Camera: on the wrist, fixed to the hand. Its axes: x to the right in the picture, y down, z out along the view.
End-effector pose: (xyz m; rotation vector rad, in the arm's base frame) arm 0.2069 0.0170 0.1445 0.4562 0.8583 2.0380
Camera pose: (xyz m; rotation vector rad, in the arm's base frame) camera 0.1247 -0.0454 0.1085 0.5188 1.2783 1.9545
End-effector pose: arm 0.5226 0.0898 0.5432 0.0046 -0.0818 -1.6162
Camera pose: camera 0.5741 0.0877 0.4468 0.3566 -0.2518 -1.5729
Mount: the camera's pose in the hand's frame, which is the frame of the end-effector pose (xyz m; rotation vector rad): -0.0049 0.0461 -0.0990 0.3296 0.1228 0.0102
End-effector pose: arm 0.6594 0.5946 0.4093 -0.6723 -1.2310 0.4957
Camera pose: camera 0.7539 0.6045 0.3552 -0.4219 -1.0013 0.6396
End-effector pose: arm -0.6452 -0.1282 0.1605 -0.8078 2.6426 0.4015
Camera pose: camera -0.6922 -0.1250 0.2591 -0.7311 2.7222 -0.0854
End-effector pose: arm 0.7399 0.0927 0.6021 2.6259 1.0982 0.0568
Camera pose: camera 0.7536 0.0836 0.7102 -2.8487 -1.1827 -0.0412
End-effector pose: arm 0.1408 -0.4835 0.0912 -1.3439 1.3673 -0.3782
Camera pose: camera 0.0349 -0.5103 0.0874 -1.0547 1.3433 -0.6581
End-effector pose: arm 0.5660 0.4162 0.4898 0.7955 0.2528 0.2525
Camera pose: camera 0.5242 0.5119 0.4574 1.1091 0.4129 0.2734
